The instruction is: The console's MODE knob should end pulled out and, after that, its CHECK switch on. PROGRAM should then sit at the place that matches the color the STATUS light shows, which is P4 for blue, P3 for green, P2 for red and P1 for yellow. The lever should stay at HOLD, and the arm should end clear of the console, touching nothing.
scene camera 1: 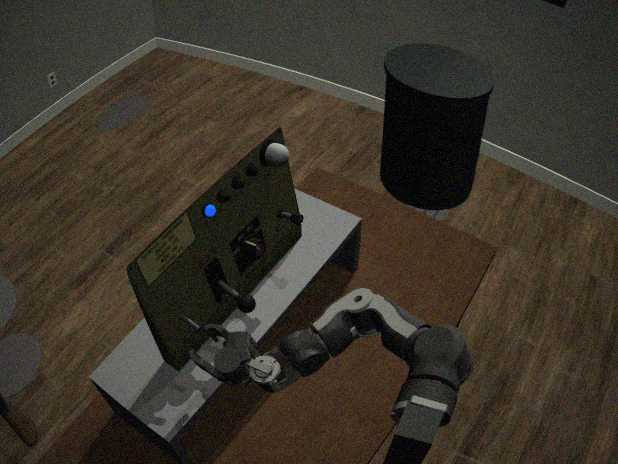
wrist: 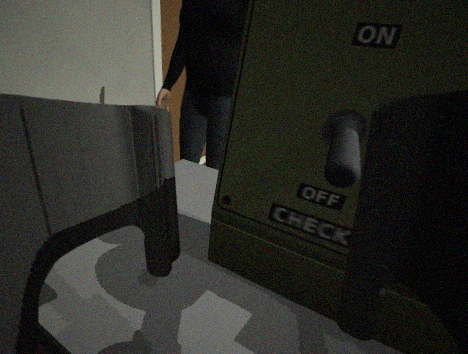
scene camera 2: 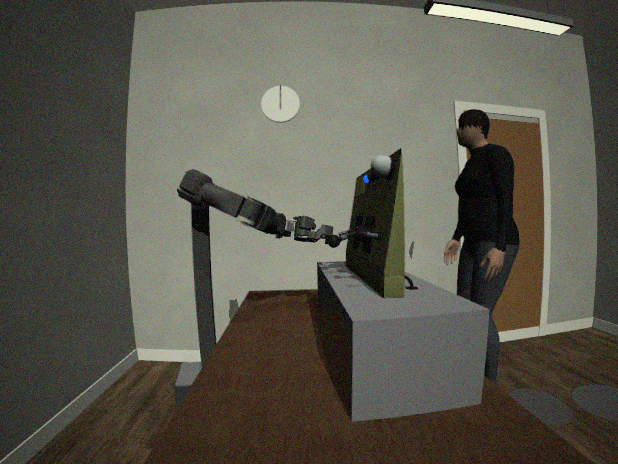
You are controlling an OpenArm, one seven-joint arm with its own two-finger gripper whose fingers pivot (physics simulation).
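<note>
The dark green console [scene camera 1: 172,312] [scene camera 2: 395,260] [wrist: 300,90] shows a lit blue STATUS light [scene camera 1: 210,210] [scene camera 2: 366,179]. The CHECK switch [scene camera 1: 189,323] [wrist: 344,157] tilts down toward OFF. My gripper [scene camera 1: 192,347] [scene camera 2: 345,234] [wrist: 253,200] is partly open and empty, in front of the console's lower corner by this switch; the right finger overlaps the switch's edge in the wrist view. What looks like the MODE knob [scene camera 1: 296,218] stands out on a shaft. The PROGRAM selector [scene camera 1: 251,244] has a pale pointer; its labels are unreadable. The lever [scene camera 1: 245,302] [scene camera 2: 333,241] juts out; its position label is unreadable.
The console stands on a grey bench [scene camera 1: 330,220] [scene camera 2: 415,365]. The lever's ball sticks out close beside my hand. A white dome [scene camera 1: 276,154] [scene camera 2: 381,165] is at the console's top corner. A person [scene camera 2: 485,200] stands behind the console. A black drum [scene camera 1: 432,135] stands farther off.
</note>
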